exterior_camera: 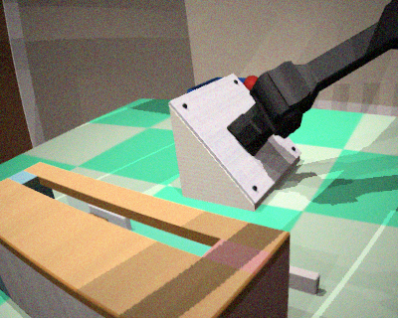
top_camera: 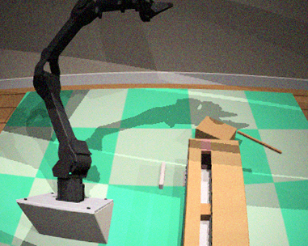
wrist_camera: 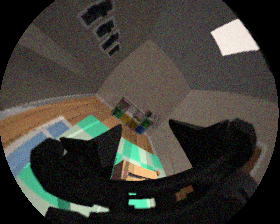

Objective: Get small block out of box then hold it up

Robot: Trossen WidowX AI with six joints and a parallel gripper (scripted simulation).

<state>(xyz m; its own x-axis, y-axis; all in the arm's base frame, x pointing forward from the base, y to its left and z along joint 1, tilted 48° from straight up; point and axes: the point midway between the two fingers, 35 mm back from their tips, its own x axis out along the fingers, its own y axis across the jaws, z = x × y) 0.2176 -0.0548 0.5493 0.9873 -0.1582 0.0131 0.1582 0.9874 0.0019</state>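
Now: gripper tip 50 mm short of the wooden box, 380 mm to the left of it and 420 mm above it. The rest, counted from my gripper tip: thin brown stick: 310 mm ahead, 80 mm to the right, 480 mm below; small tan block: 60 mm ahead, 400 mm to the right, 400 mm below.
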